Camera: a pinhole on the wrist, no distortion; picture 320 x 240 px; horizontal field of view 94.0 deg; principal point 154.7 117.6 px. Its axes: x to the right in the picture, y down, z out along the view. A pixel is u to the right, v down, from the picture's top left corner.
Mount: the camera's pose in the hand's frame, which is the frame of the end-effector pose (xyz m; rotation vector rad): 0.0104 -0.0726 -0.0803 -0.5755 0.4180 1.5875
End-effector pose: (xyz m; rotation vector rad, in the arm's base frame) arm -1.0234 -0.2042 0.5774 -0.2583 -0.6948 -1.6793
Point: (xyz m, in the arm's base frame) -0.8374 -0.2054 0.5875
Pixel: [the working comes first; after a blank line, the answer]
In the camera's frame: 0.1762 0.0189 0.1927

291 132
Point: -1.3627 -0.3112 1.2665
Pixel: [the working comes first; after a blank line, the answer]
In the camera's frame: -0.4225 -0.5580 0.4313

outside the picture
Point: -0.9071 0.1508 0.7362
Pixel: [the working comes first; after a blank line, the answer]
In the camera's frame: -0.0547 0.1945 0.4567

137 181
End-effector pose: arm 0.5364 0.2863 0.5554 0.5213 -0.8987 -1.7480
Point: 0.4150 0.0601 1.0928
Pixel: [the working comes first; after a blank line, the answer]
In the camera's frame: 0.1025 -0.3582 0.5771

181 25
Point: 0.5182 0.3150 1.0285
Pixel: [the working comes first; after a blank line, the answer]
In the camera's frame: 0.1090 -0.0760 0.5665

183 98
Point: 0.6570 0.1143 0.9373
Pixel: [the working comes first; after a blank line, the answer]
In the camera's frame: 0.2705 -0.1958 0.4008

255 45
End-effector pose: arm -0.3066 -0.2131 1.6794 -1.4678 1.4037 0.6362
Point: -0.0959 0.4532 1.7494
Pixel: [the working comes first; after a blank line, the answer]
In the camera's frame: -0.4424 0.2789 0.5640

38 191
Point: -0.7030 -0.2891 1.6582
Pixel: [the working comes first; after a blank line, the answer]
In the camera's frame: 0.4047 -0.0028 0.2022

outside the picture
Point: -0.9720 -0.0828 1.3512
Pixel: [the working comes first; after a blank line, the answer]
In the camera's frame: 0.5586 -0.1799 0.5948

295 72
